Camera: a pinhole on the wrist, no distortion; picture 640 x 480 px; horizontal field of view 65.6 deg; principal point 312.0 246.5 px. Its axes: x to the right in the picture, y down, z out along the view. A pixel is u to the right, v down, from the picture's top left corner.
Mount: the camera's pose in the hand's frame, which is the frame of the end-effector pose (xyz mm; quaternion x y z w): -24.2 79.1 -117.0 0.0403 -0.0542 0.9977 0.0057
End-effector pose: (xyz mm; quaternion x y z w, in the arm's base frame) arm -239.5 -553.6 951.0 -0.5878 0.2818 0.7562 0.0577
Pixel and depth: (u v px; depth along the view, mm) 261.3 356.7 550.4
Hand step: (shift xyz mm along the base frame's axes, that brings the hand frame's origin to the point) -331.1 270.4 -43.0
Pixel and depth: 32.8 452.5 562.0
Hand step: -343.3 291.4 -324.8
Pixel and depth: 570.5 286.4 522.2
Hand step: -273.8 283.0 290.7
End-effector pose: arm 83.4 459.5 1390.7 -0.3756 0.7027 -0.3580 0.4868
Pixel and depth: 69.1 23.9 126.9
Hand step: -24.3 12.0 -128.4
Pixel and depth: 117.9 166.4 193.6
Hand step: 36.4 -27.9 -124.3
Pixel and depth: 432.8 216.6 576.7
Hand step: 466.8 62.4 -123.0
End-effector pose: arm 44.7 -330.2 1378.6 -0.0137 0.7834 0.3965 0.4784
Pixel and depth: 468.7 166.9 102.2
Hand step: -16.3 33.5 90.4
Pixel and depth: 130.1 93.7 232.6
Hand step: -9.0 186.5 -11.5
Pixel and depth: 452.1 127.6 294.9
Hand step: 137.5 171.5 91.2
